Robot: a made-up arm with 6 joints. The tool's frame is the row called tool. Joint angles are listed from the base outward. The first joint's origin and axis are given. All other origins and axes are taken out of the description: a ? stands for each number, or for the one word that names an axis. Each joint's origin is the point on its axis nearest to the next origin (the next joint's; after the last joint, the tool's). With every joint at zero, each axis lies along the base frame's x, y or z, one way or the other. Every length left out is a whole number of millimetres.
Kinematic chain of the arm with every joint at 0, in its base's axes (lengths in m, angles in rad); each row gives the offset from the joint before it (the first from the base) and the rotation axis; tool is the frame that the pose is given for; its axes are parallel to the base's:
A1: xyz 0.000 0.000 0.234 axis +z
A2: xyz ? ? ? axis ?
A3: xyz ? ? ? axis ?
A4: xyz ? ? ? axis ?
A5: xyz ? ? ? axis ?
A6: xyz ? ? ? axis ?
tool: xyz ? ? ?
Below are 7 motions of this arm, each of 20 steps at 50 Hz.
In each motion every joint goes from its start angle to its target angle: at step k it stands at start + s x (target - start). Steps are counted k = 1, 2, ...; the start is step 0. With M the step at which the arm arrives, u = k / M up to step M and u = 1 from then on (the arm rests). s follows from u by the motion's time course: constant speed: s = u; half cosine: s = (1 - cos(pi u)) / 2; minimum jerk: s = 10 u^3 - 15 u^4 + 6 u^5.
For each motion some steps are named. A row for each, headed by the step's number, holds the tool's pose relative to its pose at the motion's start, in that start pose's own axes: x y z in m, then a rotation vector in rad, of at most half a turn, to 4 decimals.
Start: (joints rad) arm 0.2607 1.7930 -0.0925 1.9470 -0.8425 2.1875
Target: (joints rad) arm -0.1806 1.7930 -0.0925 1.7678 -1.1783 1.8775
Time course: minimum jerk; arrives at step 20
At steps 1, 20:
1: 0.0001 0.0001 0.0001 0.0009 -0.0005 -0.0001
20: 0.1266 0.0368 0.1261 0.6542 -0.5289 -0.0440

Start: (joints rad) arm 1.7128 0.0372 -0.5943 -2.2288 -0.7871 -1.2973
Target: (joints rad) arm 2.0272 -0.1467 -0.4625 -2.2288 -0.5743 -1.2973
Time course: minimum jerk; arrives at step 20
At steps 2, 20:
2: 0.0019 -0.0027 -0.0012 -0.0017 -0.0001 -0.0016
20: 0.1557 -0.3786 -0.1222 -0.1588 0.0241 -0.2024

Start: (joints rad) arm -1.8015 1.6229 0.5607 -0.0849 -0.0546 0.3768
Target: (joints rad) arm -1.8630 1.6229 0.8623 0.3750 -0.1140 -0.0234
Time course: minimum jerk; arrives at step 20
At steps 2, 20:
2: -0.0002 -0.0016 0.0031 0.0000 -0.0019 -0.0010
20: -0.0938 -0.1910 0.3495 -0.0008 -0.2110 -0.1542

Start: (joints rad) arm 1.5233 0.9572 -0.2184 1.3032 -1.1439 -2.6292
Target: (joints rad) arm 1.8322 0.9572 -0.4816 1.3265 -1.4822 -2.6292
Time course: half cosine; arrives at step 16
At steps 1, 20:
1: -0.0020 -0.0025 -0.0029 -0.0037 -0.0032 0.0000
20: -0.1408 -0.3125 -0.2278 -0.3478 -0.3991 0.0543

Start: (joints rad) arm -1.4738 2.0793 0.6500 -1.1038 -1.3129 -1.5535
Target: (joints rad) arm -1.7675 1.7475 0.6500 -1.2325 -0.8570 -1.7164
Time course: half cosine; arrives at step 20
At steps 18, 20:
18: -0.4634 -0.0843 -0.2457 0.1009 0.5220 0.6113
20: -0.4768 -0.0881 -0.2488 0.1057 0.5366 0.6258

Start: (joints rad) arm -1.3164 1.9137 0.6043 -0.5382 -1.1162 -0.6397
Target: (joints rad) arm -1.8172 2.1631 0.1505 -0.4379 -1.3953 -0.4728
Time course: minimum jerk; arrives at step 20
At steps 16, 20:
16: 0.5683 -0.6343 -0.1336 0.2443 0.8632 -0.2074
20: 0.5984 -0.6595 -0.1675 0.2480 0.9243 -0.2103

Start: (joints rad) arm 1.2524 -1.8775 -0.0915 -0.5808 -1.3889 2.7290
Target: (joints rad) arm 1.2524 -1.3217 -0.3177 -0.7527 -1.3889 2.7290
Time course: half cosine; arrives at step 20
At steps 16, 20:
16: 0.6580 0.4546 -0.0291 0.4531 -0.5403 0.1621
20: 0.7136 0.5093 -0.0028 0.5057 -0.5928 0.1800

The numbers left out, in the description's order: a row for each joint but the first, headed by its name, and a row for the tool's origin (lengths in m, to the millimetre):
A2: xyz 0.000 0.000 0.000, axis +y
A3: xyz 0.000 0.000 0.617, axis -y
A4: xyz 1.163 0.000 0.000, axis -x
A5: xyz 0.000 -0.133 0.000, axis -y
A6: xyz 0.000 0.000 0.000, axis -x
tool: xyz 0.000 0.000 0.000

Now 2 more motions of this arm.
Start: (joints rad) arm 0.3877 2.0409 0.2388 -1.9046 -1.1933 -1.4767
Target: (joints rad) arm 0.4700 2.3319 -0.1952 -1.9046 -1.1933 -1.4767
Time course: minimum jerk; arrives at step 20
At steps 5, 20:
5: -0.0255 0.0076 0.0881 0.0622 -0.0359 0.0235
20: -0.3651 -0.1506 0.7372 0.5963 -0.3366 0.2514

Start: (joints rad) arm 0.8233 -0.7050 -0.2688 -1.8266 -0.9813 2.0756
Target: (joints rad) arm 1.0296 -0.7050 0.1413 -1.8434 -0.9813 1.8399
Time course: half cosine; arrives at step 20
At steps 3, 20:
3: 0.0132 -0.0059 0.0234 0.0002 -0.0209 0.0062
20: 0.1455 -0.0643 0.4694 0.0189 -0.3893 0.1296

